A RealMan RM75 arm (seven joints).
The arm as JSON. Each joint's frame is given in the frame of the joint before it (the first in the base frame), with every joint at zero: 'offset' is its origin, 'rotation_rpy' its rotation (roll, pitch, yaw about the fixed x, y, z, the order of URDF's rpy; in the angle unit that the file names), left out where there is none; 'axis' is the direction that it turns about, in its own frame. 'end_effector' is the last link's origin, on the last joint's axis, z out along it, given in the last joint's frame.
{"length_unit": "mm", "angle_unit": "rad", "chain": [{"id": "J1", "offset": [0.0, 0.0, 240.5], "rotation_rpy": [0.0, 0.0, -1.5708], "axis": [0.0, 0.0, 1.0]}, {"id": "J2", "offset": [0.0, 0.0, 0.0], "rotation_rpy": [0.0, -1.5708, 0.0], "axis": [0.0, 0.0, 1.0]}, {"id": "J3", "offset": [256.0, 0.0, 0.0], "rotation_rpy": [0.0, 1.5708, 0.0], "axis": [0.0, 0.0, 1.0]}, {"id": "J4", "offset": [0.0, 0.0, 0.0], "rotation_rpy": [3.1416, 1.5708, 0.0], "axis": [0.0, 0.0, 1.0]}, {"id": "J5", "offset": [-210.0, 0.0, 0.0], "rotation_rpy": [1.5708, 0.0, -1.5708], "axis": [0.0, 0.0, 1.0]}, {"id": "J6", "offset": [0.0, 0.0, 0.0], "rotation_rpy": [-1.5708, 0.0, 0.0], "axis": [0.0, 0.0, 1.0]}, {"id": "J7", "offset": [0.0, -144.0, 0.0], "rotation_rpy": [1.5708, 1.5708, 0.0], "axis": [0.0, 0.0, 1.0]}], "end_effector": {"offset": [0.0, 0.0, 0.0], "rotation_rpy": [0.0, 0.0, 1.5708]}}
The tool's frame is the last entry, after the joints.
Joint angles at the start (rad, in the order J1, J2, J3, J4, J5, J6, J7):
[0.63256 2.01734 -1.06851 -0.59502 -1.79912 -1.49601 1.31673]
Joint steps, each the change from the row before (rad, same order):
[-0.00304 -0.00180 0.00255 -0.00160 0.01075 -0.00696 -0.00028]
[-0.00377 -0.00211 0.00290 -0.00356 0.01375 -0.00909 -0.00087]
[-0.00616 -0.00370 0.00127 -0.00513 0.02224 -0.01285 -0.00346]
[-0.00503 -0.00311 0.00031 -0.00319 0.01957 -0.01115 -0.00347]
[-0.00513 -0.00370 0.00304 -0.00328 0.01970 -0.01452 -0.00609]
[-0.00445 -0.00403 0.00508 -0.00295 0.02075 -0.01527 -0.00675]
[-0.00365 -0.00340 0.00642 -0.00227 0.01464 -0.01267 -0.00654]
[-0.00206 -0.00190 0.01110 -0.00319 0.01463 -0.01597 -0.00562]
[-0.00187 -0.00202 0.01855 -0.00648 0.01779 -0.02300 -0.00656]
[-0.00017 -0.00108 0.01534 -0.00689 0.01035 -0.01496 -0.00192]
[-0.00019 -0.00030 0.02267 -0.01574 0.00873 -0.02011 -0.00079]
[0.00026 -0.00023 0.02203 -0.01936 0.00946 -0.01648 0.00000]
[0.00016 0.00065 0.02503 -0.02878 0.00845 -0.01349 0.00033]
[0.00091 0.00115 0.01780 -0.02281 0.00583 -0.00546 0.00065]
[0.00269 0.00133 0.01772 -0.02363 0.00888 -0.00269 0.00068]
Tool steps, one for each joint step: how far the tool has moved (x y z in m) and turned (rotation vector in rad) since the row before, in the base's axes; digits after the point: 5 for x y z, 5 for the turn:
[-0.00045 -0.00020 0.00193 0.00271 0.01223 -0.00096]
[-0.00088 -0.00015 0.00257 0.00412 0.01532 0.00096]
[-0.00114 -0.00042 0.00375 0.00648 0.02167 0.00386]
[-0.00097 -0.00053 0.00301 0.00475 0.01879 0.00369]
[-0.00099 -0.00064 0.00373 0.00600 0.02072 0.00668]
[-0.00121 -0.00035 0.00426 0.00804 0.02260 0.00746]
[-0.00064 -0.00026 0.00373 0.00792 0.01728 0.00648]
[-0.00170 -0.00006 0.00409 0.00849 0.02205 0.00813]
[-0.00273 0.00017 0.00611 0.01320 0.03022 0.01279]
[-0.00227 0.00066 0.00471 0.01097 0.01992 0.00865]
[-0.00342 0.00101 0.00670 0.01645 0.02229 0.01502]
[-0.00378 0.00158 0.00715 0.02072 0.01985 0.01603]
[-0.00458 0.00235 0.00854 0.02978 0.01672 0.01984]
[-0.00361 0.00218 0.00618 0.02485 0.00988 0.01364]
[-0.00446 0.00278 0.00658 0.02838 0.01141 0.01435]

